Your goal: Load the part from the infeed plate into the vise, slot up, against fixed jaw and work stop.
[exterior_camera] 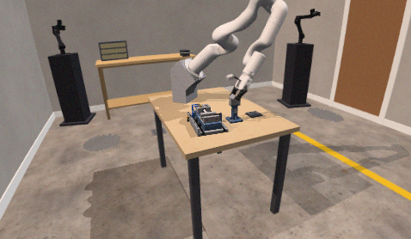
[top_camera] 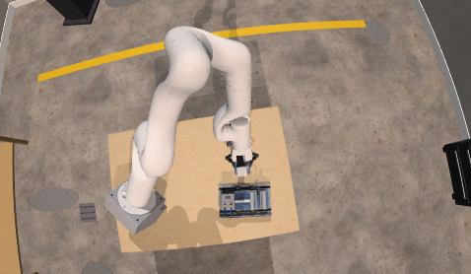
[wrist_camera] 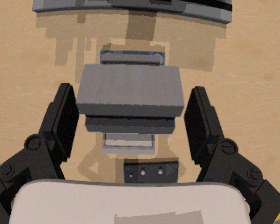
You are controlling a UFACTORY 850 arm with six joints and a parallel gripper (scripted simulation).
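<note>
Now: hand right at the part. The rest, counted from my hand: white cylinder rod (2 cm ahead, 20 cm to the right, 9 cm below); then work stop (10 cm ahead, 14 cm to the right, 8 cm below); then grey vise jaw (7 cm ahead, 19 cm to the right, 9 cm below).
</note>
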